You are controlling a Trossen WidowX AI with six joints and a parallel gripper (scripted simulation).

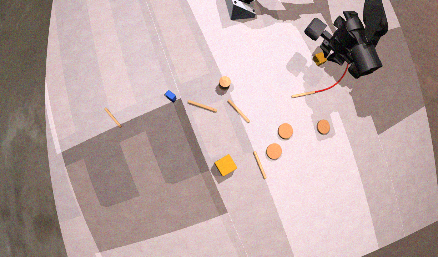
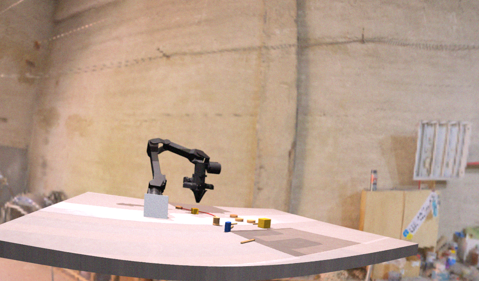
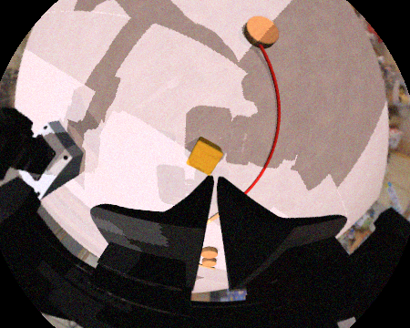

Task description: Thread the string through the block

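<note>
Now: gripper tip 80 mm short of the thin wooden stick, 70 mm to the left of it and 60 mm above it. From my gripper tip the other things lie so: round wooden button (160 mm to the left, 70 mm behind, 50 mm below); then blue block (430 mm to the right, 40 mm below, 10 mm ahead); then short wooden cylinder (300 mm to the right, 40 mm below, 10 mm ahead).
</note>
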